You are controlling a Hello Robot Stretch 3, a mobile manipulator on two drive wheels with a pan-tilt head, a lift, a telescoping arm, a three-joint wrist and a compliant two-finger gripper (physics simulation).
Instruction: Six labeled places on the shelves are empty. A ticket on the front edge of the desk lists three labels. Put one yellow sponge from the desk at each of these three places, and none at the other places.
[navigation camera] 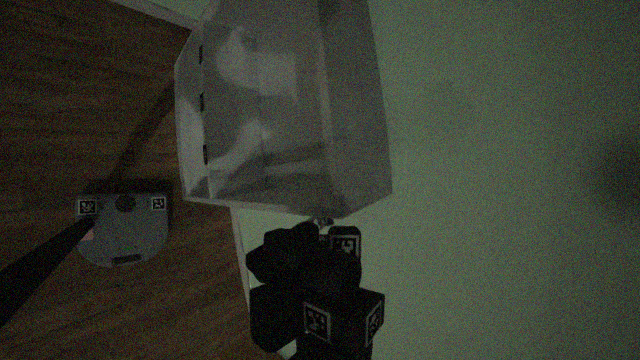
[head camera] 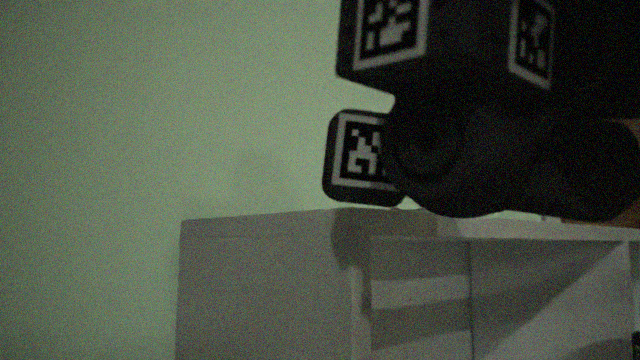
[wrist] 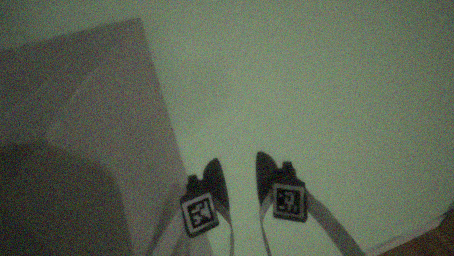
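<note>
My gripper is open, with a gap between its two fingertips and no sponge in it. In the head camera view its fingers are hidden behind the dark wrist. A grey-white shelf unit stands against the wall. In the navigation view the fingertips are close to the unit's near end. In the wrist view its panel is left of the fingers. Small dark marks lie along one shelf edge in the navigation view; they are too small to read. The desk, ticket and yellow sponges do not show.
A pale green wall is beside the unit and beyond the fingers. My grey base stands on the brown wooden floor. Dark shadows fall across the shelf unit. The pictures are dim and grainy.
</note>
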